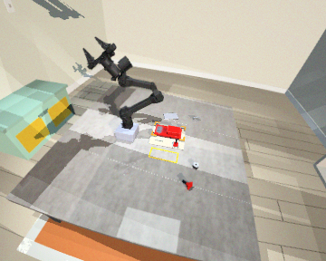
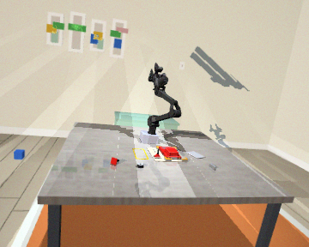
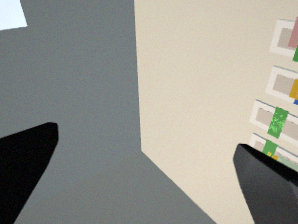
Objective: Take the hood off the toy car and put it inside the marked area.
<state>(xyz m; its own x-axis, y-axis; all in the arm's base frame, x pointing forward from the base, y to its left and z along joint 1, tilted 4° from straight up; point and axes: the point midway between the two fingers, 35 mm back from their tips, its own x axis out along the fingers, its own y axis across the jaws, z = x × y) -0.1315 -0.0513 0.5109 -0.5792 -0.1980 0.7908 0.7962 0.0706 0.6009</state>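
My gripper tip is now 49 cm short of the red hood, 9 cm to the right of it and 57 cm above it. Also, from my gripper tip: grey wheel: 67 cm ahead, 16 cm to the right, 60 cm below.
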